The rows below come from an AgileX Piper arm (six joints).
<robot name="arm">
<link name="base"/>
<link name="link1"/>
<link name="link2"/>
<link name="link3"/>
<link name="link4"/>
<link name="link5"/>
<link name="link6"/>
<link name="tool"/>
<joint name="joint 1" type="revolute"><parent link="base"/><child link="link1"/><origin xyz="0 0 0.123" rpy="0 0 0"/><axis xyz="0 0 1"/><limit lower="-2.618" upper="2.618"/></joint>
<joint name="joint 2" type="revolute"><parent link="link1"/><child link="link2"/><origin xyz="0 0 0" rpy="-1.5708 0 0"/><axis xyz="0 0 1"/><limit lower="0" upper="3.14"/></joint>
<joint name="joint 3" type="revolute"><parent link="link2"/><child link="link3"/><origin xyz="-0.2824 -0.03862 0" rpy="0 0 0"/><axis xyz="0 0 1"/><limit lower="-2.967" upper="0"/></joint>
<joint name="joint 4" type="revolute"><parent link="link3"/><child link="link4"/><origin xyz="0.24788 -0.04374 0" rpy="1.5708 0 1.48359"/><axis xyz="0 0 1"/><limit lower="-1.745" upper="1.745"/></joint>
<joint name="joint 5" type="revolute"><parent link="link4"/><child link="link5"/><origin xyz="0 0 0" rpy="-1.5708 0 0"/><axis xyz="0 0 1"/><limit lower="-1.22" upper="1.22"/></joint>
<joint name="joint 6" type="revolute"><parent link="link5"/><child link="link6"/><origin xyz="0 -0.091 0" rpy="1.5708 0 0"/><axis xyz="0 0 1"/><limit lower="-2.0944" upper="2.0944"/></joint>
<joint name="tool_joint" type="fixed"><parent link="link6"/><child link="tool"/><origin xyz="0 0 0" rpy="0 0 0"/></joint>
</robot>
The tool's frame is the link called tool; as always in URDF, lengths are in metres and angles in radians.
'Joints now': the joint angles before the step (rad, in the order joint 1, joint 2, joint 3, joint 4, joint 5, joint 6). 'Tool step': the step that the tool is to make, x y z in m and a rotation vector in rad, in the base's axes. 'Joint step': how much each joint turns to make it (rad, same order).
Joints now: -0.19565, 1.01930, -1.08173, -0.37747, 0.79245, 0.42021
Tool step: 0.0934, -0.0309, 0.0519, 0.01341, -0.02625, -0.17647
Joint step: -0.00283, 0.39683, -0.50726, -0.11979, 0.15283, 0.15780
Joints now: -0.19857, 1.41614, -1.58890, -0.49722, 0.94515, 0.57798
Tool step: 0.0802, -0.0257, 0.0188, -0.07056, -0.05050, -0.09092
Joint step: -0.00157, 0.34222, -0.45849, -0.10351, 0.07956, 0.03493
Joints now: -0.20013, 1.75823, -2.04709, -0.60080, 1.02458, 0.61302
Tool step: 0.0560, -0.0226, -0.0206, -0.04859, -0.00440, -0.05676
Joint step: -0.01415, 0.25738, -0.29432, -0.06175, 0.03090, 0.00455
